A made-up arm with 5 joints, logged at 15 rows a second.
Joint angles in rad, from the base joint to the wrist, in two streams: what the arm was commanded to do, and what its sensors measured. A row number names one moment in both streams.
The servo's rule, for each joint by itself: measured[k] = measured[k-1] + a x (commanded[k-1-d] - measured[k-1]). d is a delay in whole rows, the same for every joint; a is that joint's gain. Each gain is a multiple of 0.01, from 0.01 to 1. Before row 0 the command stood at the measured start. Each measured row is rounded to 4 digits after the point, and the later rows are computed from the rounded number. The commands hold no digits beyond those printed.
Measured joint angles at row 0:
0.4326 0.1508 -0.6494 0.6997 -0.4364
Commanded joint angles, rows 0 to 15:
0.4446 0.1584 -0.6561 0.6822 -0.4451
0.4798 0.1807 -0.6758 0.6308 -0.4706
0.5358 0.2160 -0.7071 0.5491 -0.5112
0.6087 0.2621 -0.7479 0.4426 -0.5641
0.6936 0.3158 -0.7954 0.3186 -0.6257
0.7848 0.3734 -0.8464 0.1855 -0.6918
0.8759 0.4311 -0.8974 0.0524 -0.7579
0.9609 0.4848 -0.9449 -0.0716 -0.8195
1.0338 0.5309 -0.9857 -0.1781 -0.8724
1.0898 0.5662 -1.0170 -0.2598 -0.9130
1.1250 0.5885 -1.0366 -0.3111 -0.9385
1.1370 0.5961 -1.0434 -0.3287 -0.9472
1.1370 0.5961 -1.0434 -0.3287 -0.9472
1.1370 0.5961 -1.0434 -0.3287 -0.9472
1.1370 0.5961 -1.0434 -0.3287 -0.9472
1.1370 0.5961 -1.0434 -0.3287 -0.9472
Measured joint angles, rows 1 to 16:
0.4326 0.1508 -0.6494 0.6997 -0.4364
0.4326 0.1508 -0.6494 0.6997 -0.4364
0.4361 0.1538 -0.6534 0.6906 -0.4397
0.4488 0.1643 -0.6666 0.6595 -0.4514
0.4740 0.1845 -0.6905 0.6021 -0.4741
0.5131 0.2148 -0.7244 0.5192 -0.5083
0.5654 0.2542 -0.7663 0.4149 -0.5529
0.6290 0.3007 -0.8136 0.2956 -0.6057
0.7006 0.3516 -0.8630 0.1691 -0.6635
0.7761 0.4035 -0.9113 0.0439 -0.7228
0.8508 0.4532 -0.9552 -0.0715 -0.7796
0.9201 0.4973 -0.9917 -0.1694 -0.8303
0.9795 0.5329 -1.0182 -0.2431 -0.8714
1.0252 0.5575 -1.0331 -0.2876 -0.9002
1.0576 0.5726 -1.0392 -0.3090 -0.9181
1.0806 0.5818 -1.0417 -0.3192 -0.9292
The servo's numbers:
d 2
a 0.29 0.39 0.59 0.52 0.38

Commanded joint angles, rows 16 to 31:
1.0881 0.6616 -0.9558 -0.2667 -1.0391
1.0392 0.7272 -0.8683 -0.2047 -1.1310
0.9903 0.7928 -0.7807 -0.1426 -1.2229
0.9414 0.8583 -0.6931 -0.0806 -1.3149
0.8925 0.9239 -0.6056 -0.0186 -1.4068
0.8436 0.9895 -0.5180 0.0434 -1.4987
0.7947 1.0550 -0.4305 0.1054 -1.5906
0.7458 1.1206 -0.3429 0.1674 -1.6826
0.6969 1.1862 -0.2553 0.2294 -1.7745
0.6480 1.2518 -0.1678 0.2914 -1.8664
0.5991 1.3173 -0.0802 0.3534 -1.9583
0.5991 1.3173 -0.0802 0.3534 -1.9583
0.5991 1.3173 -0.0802 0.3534 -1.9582
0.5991 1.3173 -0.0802 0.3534 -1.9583
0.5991 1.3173 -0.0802 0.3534 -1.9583
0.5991 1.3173 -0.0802 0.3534 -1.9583
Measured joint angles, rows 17 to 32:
1.0970 0.5874 -1.0427 -0.3241 -0.9360
1.1086 0.5908 -1.0431 -0.3265 -0.9403
1.1027 0.6184 -0.9916 -0.2954 -0.9778
1.0843 0.6608 -0.9189 -0.2482 -1.0360
1.0570 0.7123 -0.8374 -0.1933 -1.1070
1.0235 0.7692 -0.7523 -0.1347 -1.1860
0.9855 0.8295 -0.6657 -0.0743 -1.2699
0.9443 0.8919 -0.5786 -0.0131 -1.3568
0.9009 0.9555 -0.4912 0.0485 -1.4456
0.8559 1.0199 -0.4037 0.1103 -1.5357
0.8098 1.0848 -0.3161 0.1722 -1.6264
0.7629 1.1499 -0.2286 0.2342 -1.7176
0.7154 1.2152 -0.1410 0.2962 -1.8091
0.6817 1.2550 -0.1051 0.3259 -1.8658
0.6577 1.2793 -0.0904 0.3402 -1.9009
0.6407 1.2941 -0.0844 0.3471 -1.9227

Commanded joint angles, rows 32 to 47:
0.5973 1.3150 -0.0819 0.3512 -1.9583
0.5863 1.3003 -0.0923 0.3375 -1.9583
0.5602 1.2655 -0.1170 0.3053 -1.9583
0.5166 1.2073 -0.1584 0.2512 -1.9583
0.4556 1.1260 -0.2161 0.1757 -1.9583
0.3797 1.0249 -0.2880 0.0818 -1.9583
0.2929 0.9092 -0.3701 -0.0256 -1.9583
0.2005 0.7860 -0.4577 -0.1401 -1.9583
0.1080 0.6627 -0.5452 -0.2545 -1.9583
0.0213 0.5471 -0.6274 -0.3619 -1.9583
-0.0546 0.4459 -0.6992 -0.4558 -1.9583
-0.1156 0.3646 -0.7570 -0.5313 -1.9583
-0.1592 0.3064 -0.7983 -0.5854 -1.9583
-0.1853 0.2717 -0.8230 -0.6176 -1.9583
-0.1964 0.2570 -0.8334 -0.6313 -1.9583
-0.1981 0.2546 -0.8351 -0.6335 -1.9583
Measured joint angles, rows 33 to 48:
0.6286 1.3031 -0.0819 0.3504 -1.9362
0.6200 1.3086 -0.0809 0.3520 -1.9446
0.6134 1.3111 -0.0815 0.3516 -1.9498
0.6055 1.3069 -0.0879 0.3443 -1.9530
0.5924 1.2908 -0.1051 0.3240 -1.9550
0.5704 1.2582 -0.1365 0.2861 -1.9563
0.5371 1.2066 -0.1835 0.2287 -1.9571
0.4915 1.1357 -0.2452 0.1523 -1.9576
0.4339 1.0474 -0.3189 0.0598 -1.9579
0.3662 0.9455 -0.4008 -0.0441 -1.9581
0.2913 0.8352 -0.4860 -0.1535 -1.9582
0.2130 0.7228 -0.5694 -0.2619 -1.9582
0.1354 0.6148 -0.6460 -0.3627 -1.9582
0.0626 0.5172 -0.7115 -0.4504 -1.9582
-0.0017 0.4350 -0.7627 -0.5206 -1.9582
-0.0549 0.3713 -0.7983 -0.5710 -1.9582

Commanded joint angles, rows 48 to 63:
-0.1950 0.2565 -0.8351 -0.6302 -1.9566
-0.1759 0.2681 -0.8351 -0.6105 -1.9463
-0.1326 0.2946 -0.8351 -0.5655 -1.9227
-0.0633 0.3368 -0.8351 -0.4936 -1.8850
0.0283 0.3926 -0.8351 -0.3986 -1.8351
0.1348 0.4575 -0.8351 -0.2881 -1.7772
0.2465 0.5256 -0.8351 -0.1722 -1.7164
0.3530 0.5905 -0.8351 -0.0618 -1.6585
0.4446 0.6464 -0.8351 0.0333 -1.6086
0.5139 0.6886 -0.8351 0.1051 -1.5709
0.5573 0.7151 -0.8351 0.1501 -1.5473
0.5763 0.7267 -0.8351 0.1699 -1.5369
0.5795 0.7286 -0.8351 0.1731 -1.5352
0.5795 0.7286 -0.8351 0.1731 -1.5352
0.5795 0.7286 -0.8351 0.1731 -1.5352
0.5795 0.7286 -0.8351 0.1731 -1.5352
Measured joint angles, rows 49 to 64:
-0.0959 0.3267 -0.8190 -0.6024 -1.9582
-0.1255 0.2986 -0.8285 -0.6186 -1.9582
-0.1457 0.2822 -0.8324 -0.6246 -1.9576
-0.1545 0.2767 -0.8340 -0.6173 -1.9533
-0.1481 0.2837 -0.8346 -0.5904 -1.9417
-0.1235 0.3044 -0.8349 -0.5401 -1.9202
-0.0795 0.3388 -0.8350 -0.4665 -1.8879
-0.0174 0.3851 -0.8351 -0.3737 -1.8458
0.0591 0.4399 -0.8351 -0.2689 -1.7966
0.1443 0.4986 -0.8351 -0.1612 -1.7441
0.2314 0.5562 -0.8351 -0.0601 -1.6926
0.3133 0.6078 -0.8351 0.0258 -1.6464
0.3841 0.6496 -0.8351 0.0904 -1.6087
0.4398 0.6797 -0.8351 0.1317 -1.5814
0.4803 0.6988 -0.8351 0.1532 -1.5638
0.5091 0.7104 -0.8351 0.1635 -1.5529

